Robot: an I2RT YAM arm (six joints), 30 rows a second.
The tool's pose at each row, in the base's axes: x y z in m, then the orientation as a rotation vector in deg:
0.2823, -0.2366, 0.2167, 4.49, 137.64, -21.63
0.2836, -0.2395, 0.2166, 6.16, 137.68, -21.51
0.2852, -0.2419, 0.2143, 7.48, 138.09, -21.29
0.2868, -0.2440, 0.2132, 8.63, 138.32, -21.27
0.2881, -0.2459, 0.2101, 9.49, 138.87, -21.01
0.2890, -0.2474, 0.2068, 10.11, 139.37, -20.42
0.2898, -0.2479, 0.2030, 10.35, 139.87, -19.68
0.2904, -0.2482, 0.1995, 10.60, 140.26, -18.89
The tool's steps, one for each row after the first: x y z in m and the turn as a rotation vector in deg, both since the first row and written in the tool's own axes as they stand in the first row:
-0.0008, -0.0025, 0.0017, 0.36, 0.26, 1.21
-0.0004, -0.0040, 0.0051, 0.52, 0.84, 2.15
-0.0008, -0.0055, 0.0075, 0.79, 1.24, 2.93
0.0003, -0.0063, 0.0111, 0.79, 1.89, 3.53
0.0019, -0.0068, 0.0145, 0.49, 2.43, 4.06
0.0038, -0.0062, 0.0179, -0.02, 2.90, 4.36
0.0056, -0.0055, 0.0208, -0.55, 3.27, 4.70

